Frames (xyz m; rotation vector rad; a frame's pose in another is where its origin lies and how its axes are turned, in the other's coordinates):
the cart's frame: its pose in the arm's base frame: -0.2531 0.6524 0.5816 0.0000 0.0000 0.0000
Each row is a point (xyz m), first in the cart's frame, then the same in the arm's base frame.
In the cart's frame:
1: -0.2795 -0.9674 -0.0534
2: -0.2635 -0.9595 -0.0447
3: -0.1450 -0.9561 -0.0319
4: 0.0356 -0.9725 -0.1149
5: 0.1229 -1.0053 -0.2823
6: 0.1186 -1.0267 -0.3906
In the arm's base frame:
1: -0.5326 -0.3150 0.5282
2: -0.5166 -0.3071 0.5369
3: -0.3981 -0.3037 0.5497
4: -0.2175 -0.3201 0.4667
5: -0.1302 -0.3529 0.2993
6: -0.1345 -0.3743 0.1910

